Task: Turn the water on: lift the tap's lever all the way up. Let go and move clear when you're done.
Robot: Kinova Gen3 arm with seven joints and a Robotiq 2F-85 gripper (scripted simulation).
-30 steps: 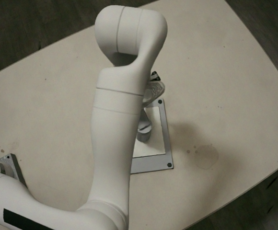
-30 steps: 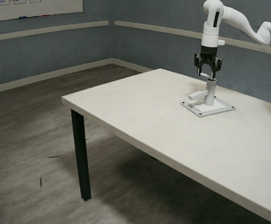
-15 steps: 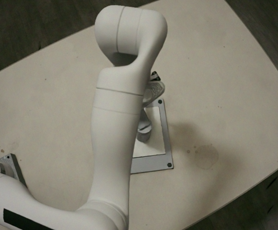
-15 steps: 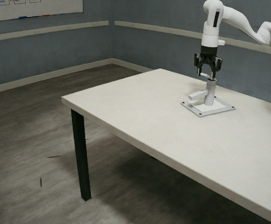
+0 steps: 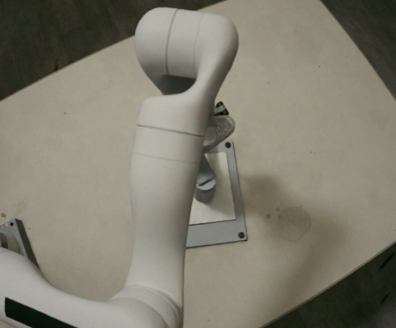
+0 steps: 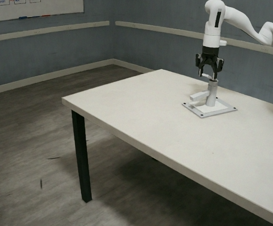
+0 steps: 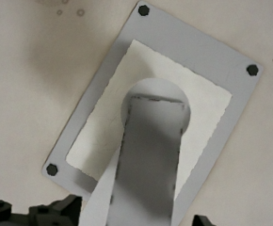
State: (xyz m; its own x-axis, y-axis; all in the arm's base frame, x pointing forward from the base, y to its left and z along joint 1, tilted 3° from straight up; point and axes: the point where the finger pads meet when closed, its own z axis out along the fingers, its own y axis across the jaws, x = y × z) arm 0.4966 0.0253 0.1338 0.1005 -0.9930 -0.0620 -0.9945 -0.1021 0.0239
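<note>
My gripper is now 4 cm to the left of the tap lever and 3 cm above it. Also, from my hand: tap (8 cm below, 4 cm to the right, 1 cm ahead); then plate (18 cm below, 7 cm to the right).
</note>
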